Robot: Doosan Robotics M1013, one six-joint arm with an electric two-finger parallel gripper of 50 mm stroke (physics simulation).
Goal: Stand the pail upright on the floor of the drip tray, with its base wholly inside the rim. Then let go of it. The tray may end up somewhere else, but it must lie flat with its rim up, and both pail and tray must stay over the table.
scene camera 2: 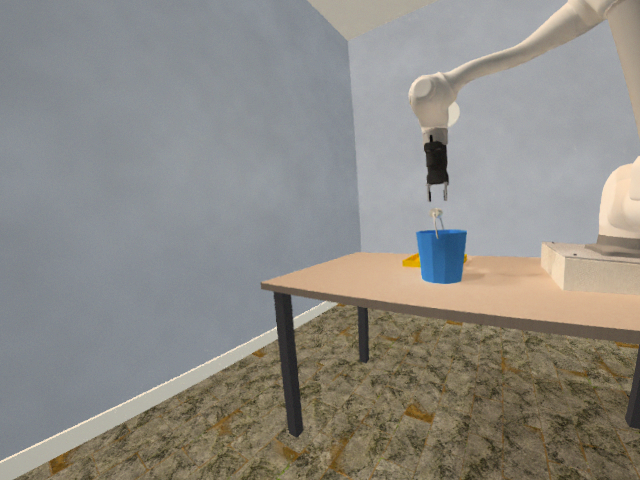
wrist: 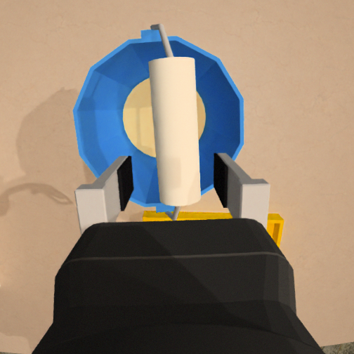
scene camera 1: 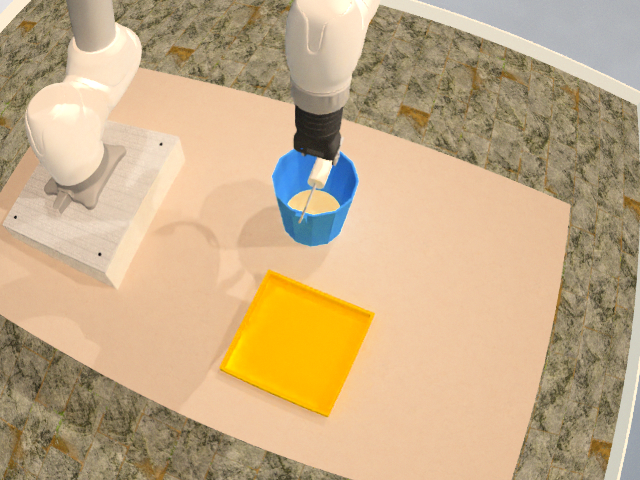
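Pixels of known places: gripper, fingertip midpoint: point(scene camera 2: 437, 201) point(scene camera 1: 320, 156); arm's base at its link origin: point(scene camera 2: 626, 254) point(scene camera 1: 84, 171).
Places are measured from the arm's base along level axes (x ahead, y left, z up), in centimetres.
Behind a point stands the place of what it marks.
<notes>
The blue pail point(scene camera 1: 312, 227) @(x 58.8, y 3.3, z 2.9 cm) point(scene camera 2: 442, 256) @(x 55.0, y 18.8, z 1.0 cm) point(wrist: 102, 117) stands upright on the table, beside the tray. Its wire handle is raised, with a cream cylindrical grip point(scene camera 1: 320, 173) @(x 58.5, y 7.4, z 17.0 cm) point(scene camera 2: 436, 212) @(x 57.0, y 16.4, z 15.6 cm) point(wrist: 176, 132) above the pail's mouth. The yellow drip tray point(scene camera 1: 299, 343) @(x 63.6, y -17.6, z -8.3 cm) point(scene camera 2: 410, 260) @(x 75.1, y -15.8, z -7.5 cm) point(wrist: 276, 219) lies flat with its rim up; the pail partly hides it in scene camera 2. My gripper point(scene camera 2: 437, 199) @(x 57.7, y 9.3, z 19.7 cm) point(wrist: 172, 171) is open and points down. It hangs a little above the handle grip, which shows between the fingers in the wrist view without being held. In scene camera 1 the fingertips are largely hidden.
The arm's base stands on a pale block point(scene camera 1: 144, 206) @(x 20.4, y -2.9, z -1.0 cm) point(scene camera 2: 594, 271) @(x 13.3, y 16.0, z -2.6 cm) on the table point(scene camera 1: 439, 268) @(x 87.4, y 9.2, z -8.7 cm) point(scene camera 2: 356, 279) @(x 86.1, y 21.7, z -8.7 cm), to the left of the pail in scene camera 1. The near table edge runs beyond the tray in that view.
</notes>
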